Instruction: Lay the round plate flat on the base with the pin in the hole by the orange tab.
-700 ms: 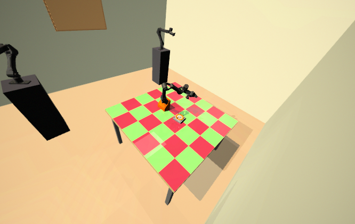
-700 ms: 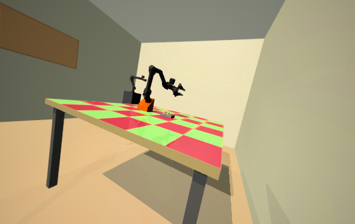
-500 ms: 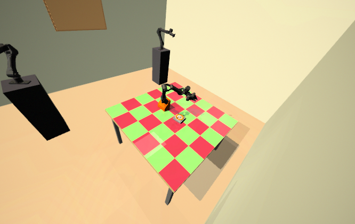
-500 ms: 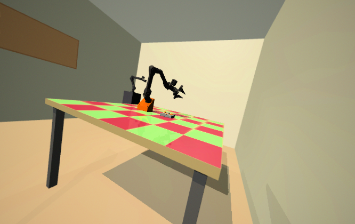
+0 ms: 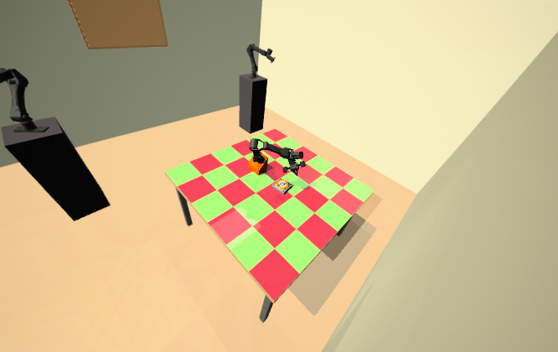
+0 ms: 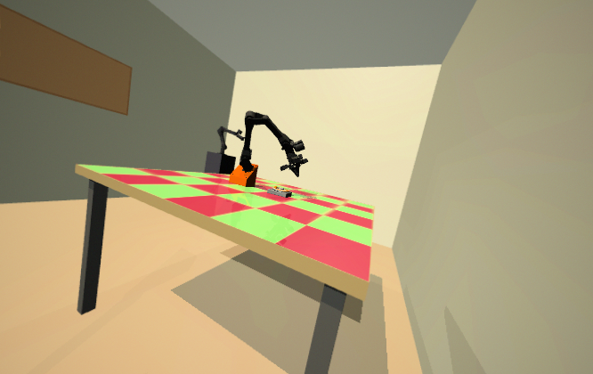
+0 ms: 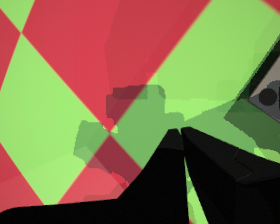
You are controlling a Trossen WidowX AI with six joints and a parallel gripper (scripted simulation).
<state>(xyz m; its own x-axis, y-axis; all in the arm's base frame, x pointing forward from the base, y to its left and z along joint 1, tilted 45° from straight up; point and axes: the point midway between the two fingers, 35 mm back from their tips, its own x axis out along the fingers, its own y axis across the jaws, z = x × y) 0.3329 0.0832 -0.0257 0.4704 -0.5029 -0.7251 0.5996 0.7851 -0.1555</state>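
My gripper tip is now 70 mm past the round plate, 110 mm to the left of it and 90 mm above it. Also, from my gripper tip: grey square base (70 mm behind, 90 mm to the right, 110 mm below).
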